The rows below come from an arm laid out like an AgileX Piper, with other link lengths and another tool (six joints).
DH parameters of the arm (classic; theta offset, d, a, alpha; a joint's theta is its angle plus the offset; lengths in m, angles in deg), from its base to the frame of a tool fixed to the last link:
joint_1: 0 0.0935 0 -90
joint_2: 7.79 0 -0.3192 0
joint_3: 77.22 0 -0.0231 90
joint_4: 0 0.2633 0 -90
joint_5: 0 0 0 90
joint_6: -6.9 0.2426 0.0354 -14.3
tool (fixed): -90 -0.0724 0 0
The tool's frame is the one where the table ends.
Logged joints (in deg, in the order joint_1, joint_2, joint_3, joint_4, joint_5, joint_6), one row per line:
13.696, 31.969, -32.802, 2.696, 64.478, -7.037
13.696, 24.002, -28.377, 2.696, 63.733, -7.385
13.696, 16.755, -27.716, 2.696, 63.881, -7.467
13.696, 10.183, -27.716, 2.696, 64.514, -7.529
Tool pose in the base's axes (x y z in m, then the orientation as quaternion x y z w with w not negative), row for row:
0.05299, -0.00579, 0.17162, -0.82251, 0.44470, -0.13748, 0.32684
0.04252, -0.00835, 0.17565, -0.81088, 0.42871, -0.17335, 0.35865
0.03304, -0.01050, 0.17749, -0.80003, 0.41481, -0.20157, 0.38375
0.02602, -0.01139, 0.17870, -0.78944, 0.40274, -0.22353, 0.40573
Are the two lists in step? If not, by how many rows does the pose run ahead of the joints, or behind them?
The pose runs 2 rows ahead of the joints: the pose in row i belongs to the joints in row i + 2.
